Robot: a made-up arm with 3 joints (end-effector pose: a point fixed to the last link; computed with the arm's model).
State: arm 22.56 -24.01 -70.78
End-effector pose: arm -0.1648 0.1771 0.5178 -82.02 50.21 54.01
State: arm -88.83 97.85 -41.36
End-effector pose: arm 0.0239 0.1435 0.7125 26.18 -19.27 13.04
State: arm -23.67 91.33 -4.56
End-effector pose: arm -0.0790 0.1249 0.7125 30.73 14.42 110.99
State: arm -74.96 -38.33 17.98
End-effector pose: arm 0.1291 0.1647 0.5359 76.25 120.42 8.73
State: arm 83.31 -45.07 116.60
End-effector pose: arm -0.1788 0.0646 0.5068 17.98 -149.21 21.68
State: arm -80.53 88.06 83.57
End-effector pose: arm 0.0140 0.0851 0.7137 30.20 27.45 140.33
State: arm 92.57 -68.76 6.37
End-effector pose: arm -0.1515 -0.0215 0.4840 -138.24 80.16 26.23
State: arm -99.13 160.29 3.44
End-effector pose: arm -0.0730 0.1379 0.6102 -11.55 -62.16 57.08
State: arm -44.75 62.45 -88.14
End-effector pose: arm 0.0268 0.2160 0.6833 8.15 8.29 5.89
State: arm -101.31 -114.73 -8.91
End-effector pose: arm 0.0164 0.1283 0.4715 -60.72 -137.58 48.53
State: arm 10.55 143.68 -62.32
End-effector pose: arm -0.1038 0.0159 0.6780 79.93 -25.74 86.04
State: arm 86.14 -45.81 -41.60
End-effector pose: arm -0.1759 -0.0205 0.4986 -136.23 31.06 72.44
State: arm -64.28 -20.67 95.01
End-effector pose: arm 0.1341 0.1511 0.5638 -132.72 -88.28 -64.22
